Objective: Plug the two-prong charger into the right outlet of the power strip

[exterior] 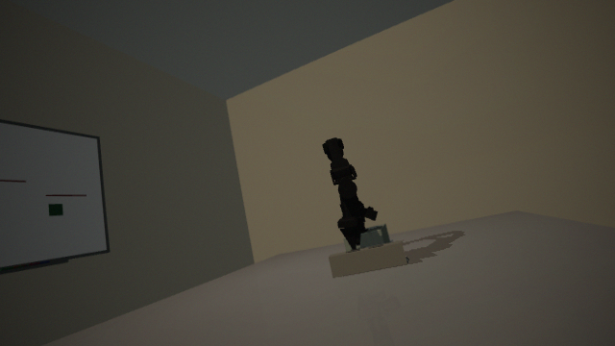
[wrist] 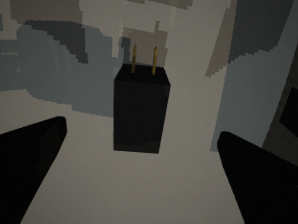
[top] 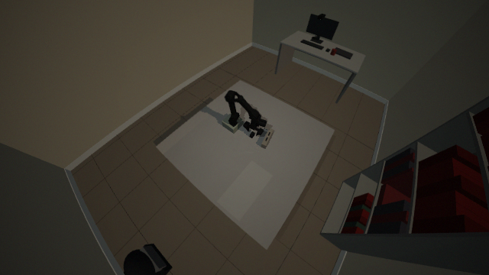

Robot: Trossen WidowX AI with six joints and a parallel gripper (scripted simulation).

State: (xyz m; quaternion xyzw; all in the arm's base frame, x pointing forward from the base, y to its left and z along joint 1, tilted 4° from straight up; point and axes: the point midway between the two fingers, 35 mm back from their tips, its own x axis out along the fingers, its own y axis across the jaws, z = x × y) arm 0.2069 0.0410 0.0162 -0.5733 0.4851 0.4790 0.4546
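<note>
Now: the dark charger 30 mm below my gripper tip, 20 mm to the left of it and 10 mm behind it.
</note>
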